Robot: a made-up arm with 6 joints. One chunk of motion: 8 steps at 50 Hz.
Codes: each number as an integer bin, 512 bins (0 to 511) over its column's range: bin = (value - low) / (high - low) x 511, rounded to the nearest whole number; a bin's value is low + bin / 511 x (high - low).
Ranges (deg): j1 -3..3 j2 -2..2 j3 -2..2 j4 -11..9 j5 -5..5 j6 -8..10
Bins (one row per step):
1: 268 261 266 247 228 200
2: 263 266 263 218 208 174
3: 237 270 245 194 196 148
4: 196 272 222 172 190 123
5: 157 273 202 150 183 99
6: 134 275 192 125 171 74
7: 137 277 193 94 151 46
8: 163 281 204 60 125 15
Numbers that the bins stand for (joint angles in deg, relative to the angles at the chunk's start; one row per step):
1: 0.15 0.04 0.08 -1.33 -0.54 -0.95
2: 0.09 0.08 0.06 -2.47 -0.93 -1.87
3: -0.22 0.11 -0.08 -3.41 -1.16 -2.79
4: -0.70 0.13 -0.26 -4.27 -1.28 -3.67
5: -1.16 0.14 -0.42 -5.13 -1.42 -4.51
6: -1.43 0.15 -0.50 -6.11 -1.65 -5.39
7: -1.39 0.17 -0.49 -7.32 -2.05 -6.38
8: -1.09 0.20 -0.40 -8.65 -2.55 -7.47

